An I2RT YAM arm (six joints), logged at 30 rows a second.
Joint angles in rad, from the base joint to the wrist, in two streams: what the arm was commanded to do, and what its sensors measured. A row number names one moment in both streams.
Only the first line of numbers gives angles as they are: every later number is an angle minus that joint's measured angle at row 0.
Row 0, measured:
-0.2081, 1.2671, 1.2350, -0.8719, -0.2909, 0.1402
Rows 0 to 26, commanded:
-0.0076, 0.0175, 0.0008, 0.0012, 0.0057, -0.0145
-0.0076, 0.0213, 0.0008, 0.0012, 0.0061, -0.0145
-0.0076, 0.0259, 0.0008, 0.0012, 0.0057, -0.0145
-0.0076, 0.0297, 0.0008, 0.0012, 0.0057, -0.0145
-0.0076, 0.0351, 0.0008, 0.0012, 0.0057, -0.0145
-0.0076, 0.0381, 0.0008, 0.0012, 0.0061, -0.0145
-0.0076, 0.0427, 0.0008, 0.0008, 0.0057, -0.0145
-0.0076, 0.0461, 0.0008, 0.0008, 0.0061, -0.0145
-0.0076, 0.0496, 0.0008, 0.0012, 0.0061, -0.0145
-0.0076, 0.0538, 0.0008, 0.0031, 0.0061, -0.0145
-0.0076, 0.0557, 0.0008, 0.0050, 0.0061, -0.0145
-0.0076, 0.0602, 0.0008, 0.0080, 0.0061, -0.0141
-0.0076, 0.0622, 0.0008, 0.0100, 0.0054, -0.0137
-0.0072, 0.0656, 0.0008, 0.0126, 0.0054, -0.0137
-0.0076, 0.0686, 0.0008, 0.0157, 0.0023, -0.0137
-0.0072, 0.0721, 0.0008, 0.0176, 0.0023, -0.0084
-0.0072, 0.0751, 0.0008, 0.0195, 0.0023, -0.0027
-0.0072, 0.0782, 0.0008, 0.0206, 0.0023, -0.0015
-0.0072, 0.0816, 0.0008, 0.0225, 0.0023, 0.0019
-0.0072, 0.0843, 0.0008, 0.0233, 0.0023, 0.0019
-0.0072, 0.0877, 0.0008, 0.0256, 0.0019, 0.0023
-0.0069, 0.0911, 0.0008, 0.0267, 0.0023, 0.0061
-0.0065, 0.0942, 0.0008, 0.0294, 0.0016, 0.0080
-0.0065, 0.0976, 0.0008, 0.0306, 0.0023, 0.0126
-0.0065, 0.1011, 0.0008, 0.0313, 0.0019, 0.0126
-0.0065, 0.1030, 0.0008, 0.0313, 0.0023, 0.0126
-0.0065, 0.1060, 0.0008, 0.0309, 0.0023, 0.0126
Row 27, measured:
0.0000, 0.0946, 0.0000, 0.0286, 0.0000, 0.0019
